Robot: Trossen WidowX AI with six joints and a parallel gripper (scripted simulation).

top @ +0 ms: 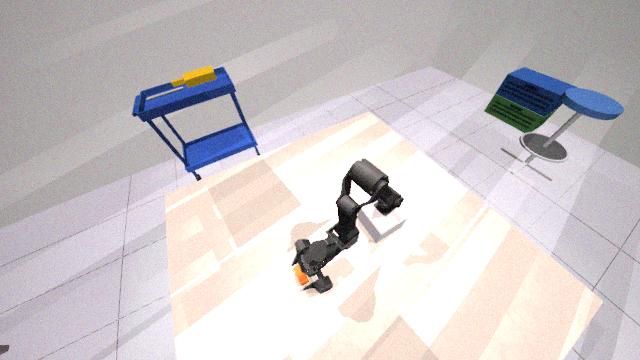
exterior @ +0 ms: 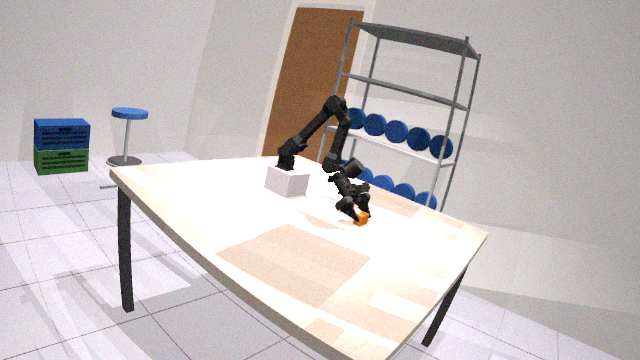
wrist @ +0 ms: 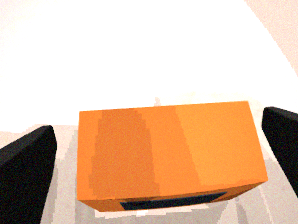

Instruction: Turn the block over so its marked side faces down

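The orange block is 20 mm behind my gripper tip.
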